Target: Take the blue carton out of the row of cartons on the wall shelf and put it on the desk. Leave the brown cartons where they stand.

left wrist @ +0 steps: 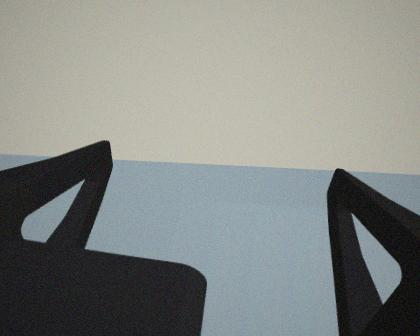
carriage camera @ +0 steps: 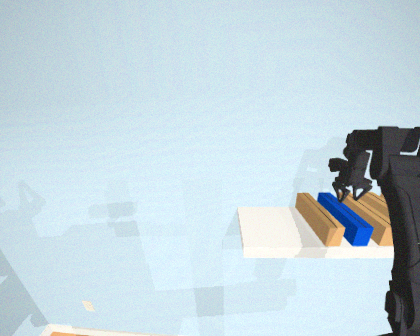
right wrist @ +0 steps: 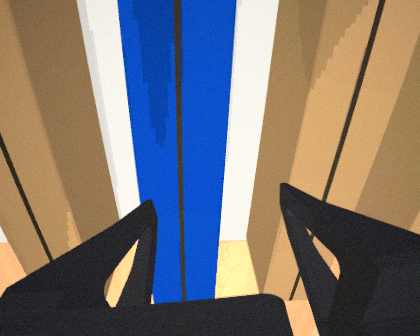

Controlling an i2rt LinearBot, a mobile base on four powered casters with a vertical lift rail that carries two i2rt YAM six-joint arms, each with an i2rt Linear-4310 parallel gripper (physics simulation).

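Places are measured from the left arm's base along level axes (x ahead, y right, z down), in centimetres.
Pixels of known places: left gripper, between the fingertips: [left wrist: 220,166]; right gripper, between the fingertips: [carriage camera: 347,201] [right wrist: 216,201].
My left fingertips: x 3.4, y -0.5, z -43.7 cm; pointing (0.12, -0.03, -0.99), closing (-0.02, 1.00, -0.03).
Observation:
Behind a point stands the place of what it marks.
The blue carton [carriage camera: 361,235] @[x 28.8, y 88.1, z 0.1 cm] [right wrist: 205,125] @[x 44.6, y 92.7, z -3.0 cm] stands in the row on the white wall shelf [carriage camera: 270,227] @[x 42.9, y 62.4, z 5.0 cm] [right wrist: 245,100] @[x 43.3, y 96.2, z 4.9 cm], with a gap on each side. One brown carton [carriage camera: 335,236] @[x 30.1, y 79.5, z 0.5 cm] [right wrist: 50,100] @[x 46.8, y 84.4, z -1.7 cm] stands to its left and another brown carton [carriage camera: 385,236] @[x 27.6, y 96.2, z 0.7 cm] [right wrist: 320,140] @[x 42.8, y 99.1, z -3.1 cm] to its right. My right gripper [carriage camera: 349,199] @[x 41.2, y 92.8, z -5.3 cm] [right wrist: 216,201] @[x 41.2, y 92.8, z -5.3 cm] is partly open and empty near the row's back end. In the right wrist view its left fingertip overlaps the blue carton's left edge, and its right fingertip overlaps the right brown carton. My left gripper [left wrist: 220,166] @[x 3.4, y -0.5, z -43.7 cm] is open and empty, facing bare walls.
A further brown carton [carriage camera: 378,201] @[x 42.2, y 108.8, z -3.1 cm] shows in part behind the right arm [carriage camera: 407,215] @[x 10.9, y 72.0, z -22.6 cm], which covers the shelf's right end. A white-rimmed orange surface [carriage camera: 100,334] @[x 75.0, y -57.7, z 130.3 cm], perhaps the desk, shows at the bottom left. A small pale patch [carriage camera: 88,305] @[x 75.3, y -55.9, z 92.3 cm] is above it.

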